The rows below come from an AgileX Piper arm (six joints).
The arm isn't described. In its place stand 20 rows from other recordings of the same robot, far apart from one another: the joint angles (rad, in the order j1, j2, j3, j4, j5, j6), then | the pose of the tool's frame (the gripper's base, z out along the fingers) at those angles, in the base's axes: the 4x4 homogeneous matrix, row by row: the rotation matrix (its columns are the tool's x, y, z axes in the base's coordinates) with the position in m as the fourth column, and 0 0 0 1 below.
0.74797 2.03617 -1.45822 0.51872 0.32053 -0.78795 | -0.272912, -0.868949, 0.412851, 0.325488; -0.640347, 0.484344, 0.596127, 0.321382; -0.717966, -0.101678, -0.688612, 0.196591; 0, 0, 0, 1
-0.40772 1.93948 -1.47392 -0.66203 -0.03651 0.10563 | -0.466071, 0.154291, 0.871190, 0.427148; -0.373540, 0.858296, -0.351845, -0.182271; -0.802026, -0.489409, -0.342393, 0.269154; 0, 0, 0, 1
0.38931 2.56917 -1.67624 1.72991 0.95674 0.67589 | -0.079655, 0.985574, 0.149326, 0.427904; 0.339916, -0.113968, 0.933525, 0.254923; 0.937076, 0.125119, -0.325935, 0.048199; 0, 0, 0, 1
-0.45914 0.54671 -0.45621 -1.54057 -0.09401 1.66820 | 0.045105, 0.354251, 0.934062, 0.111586; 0.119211, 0.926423, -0.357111, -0.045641; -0.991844, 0.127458, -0.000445, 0.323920; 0, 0, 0, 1
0.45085 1.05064 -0.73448 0.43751 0.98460 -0.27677 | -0.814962, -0.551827, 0.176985, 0.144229; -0.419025, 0.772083, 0.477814, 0.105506; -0.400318, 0.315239, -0.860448, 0.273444; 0, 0, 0, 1
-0.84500 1.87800 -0.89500 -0.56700 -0.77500 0.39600 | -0.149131, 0.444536, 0.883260, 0.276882; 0.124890, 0.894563, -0.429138, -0.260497; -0.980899, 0.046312, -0.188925, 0.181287; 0, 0, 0, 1
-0.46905 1.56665 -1.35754 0.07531 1.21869 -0.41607 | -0.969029, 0.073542, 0.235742, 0.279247; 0.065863, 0.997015, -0.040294, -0.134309; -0.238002, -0.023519, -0.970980, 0.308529; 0, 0, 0, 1
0.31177 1.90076 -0.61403 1.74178 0.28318 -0.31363 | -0.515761, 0.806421, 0.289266, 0.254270; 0.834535, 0.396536, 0.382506, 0.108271; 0.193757, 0.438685, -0.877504, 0.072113; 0, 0, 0, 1
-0.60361 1.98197 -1.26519 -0.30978 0.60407 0.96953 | -0.185396, 0.964675, 0.187165, 0.316619; 0.909364, 0.240609, -0.339359, -0.237432; -0.372405, 0.107285, -0.921848, 0.152669; 0, 0, 0, 1
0.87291 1.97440 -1.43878 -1.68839 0.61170 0.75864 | 0.101696, -0.353741, 0.929798, 0.330029; -0.922592, 0.316087, 0.221163, 0.312749; -0.372132, -0.880316, -0.294214, 0.251873; 0, 0, 0, 1
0.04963 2.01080 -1.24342 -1.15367 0.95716 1.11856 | -0.864676, 0.419603, 0.276168, 0.388683; 0.091568, 0.672224, -0.734663, -0.048796; -0.493914, -0.609957, -0.619678, 0.165052; 0, 0, 0, 1
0.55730 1.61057 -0.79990 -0.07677 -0.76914 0.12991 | -0.005395, -0.574570, 0.818438, 0.288609; 0.084447, 0.815264, 0.572899, 0.185579; -0.996413, 0.072205, 0.044122, 0.258142; 0, 0, 0, 1
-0.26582 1.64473 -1.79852 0.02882 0.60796 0.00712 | -0.338218, 0.258370, 0.904905, 0.369521; 0.123973, 0.965425, -0.229314, -0.099055; -0.932866, 0.034626, -0.358555, 0.450344; 0, 0, 0, 1
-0.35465 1.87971 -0.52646 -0.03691 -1.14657 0.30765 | -0.016225, 0.334640, 0.942206, 0.290976; 0.313267, 0.896587, -0.313043, -0.104487; -0.949527, 0.290083, -0.119379, 0.136831; 0, 0, 0, 1
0.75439 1.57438 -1.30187 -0.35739 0.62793 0.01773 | -0.340816, -0.682604, 0.646449, 0.270246; -0.685959, 0.650768, 0.325518, 0.228320; -0.642888, -0.332496, -0.690030, 0.317877; 0, 0, 0, 1
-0.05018 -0.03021 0.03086 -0.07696 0.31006 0.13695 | -0.215444, 0.086875, 0.972644, 0.053027; 0.074486, 0.994595, -0.072336, -0.004801; -0.973671, 0.056864, -0.220750, 0.176558; 0, 0, 0, 1
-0.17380 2.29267 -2.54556 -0.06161 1.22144 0.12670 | -0.733341, 0.287800, 0.615940, 0.494000; 0.235578, 0.957421, -0.166878, -0.092077; -0.637741, 0.022723, -0.769915, 0.343751; 0, 0, 0, 1
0.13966 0.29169 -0.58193 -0.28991 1.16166 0.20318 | -0.681302, 0.110685, 0.723586, 0.031810; -0.012987, 0.986519, -0.163132, -0.019630; -0.731888, -0.120539, -0.670679, 0.293013; 0, 0, 0, 1
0.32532 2.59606 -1.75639 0.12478 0.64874 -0.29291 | -0.852386, -0.504119, 0.138935, 0.448063; -0.489662, 0.862728, 0.126220, 0.158355; -0.183493, 0.039557, -0.982225, -0.008187; 0, 0, 0, 1
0.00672 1.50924 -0.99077 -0.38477 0.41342 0.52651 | -0.702256, 0.219497, 0.677243, 0.319774; 0.163890, 0.975578, -0.146245, -0.011574; -0.692803, 0.008292, -0.721079, 0.256777; 0, 0, 0, 1
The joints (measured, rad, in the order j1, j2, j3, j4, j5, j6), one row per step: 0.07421, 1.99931, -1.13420, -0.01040, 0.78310, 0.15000; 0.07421, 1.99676, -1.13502, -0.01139, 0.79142, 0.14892; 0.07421, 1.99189, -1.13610, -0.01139, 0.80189, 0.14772; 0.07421, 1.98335, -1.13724, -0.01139, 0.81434, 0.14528; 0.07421, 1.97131, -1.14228, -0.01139, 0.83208, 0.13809; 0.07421, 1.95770, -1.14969, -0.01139, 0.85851, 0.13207; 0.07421, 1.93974, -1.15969, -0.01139, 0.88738, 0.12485; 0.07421, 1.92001, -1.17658, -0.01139, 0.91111, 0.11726; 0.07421, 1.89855, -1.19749, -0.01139, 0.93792, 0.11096; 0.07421, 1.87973, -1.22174, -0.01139, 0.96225, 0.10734; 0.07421, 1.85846, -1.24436, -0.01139, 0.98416, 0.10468; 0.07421, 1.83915, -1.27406, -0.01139, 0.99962, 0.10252; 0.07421, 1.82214, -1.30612, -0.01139, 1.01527, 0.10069; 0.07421, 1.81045, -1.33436, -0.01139, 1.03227, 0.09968; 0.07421, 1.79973, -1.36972, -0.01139, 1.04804, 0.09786
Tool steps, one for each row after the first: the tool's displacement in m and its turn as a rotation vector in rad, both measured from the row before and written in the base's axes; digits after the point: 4 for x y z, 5 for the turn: -0.0005, -0.0001, 0.0010, -0.00114, 0.00489, 0.00171; -0.0006, -0.0001, 0.0019, -0.00042, 0.00451, 0.00111; -0.0008, -0.0001, 0.0032, -0.00030, 0.00277, 0.00234; -0.0004, 0.0000, 0.0052, -0.00017, 0.00071, 0.00704; -0.0007, -0.0001, 0.0062, -0.00057, 0.00543, 0.00580; -0.0005, -0.0001, 0.0082, -0.00022, 0.00096, 0.00697; 0.0013, 0.0001, 0.0103, 0.00080, -0.01280, 0.00738; 0.0015, 0.0001, 0.0119, 0.00090, -0.01548, 0.00605; 0.0021, 0.0001, 0.0119, 0.00113, -0.01868, 0.00339; 0.0014, 0.0001, 0.0125, 0.00137, -0.02192, 0.00244; 0.0030, 0.0002, 0.0137, 0.00224, -0.03346, 0.00200; 0.0030, 0.0002, 0.0137, 0.00220, -0.03333, 0.00166; 0.0021, 0.0002, 0.0111, 0.00148, -0.02287, 0.00082; 0.0031, 0.0002, 0.0127, 0.00188, -0.03024, 0.00163
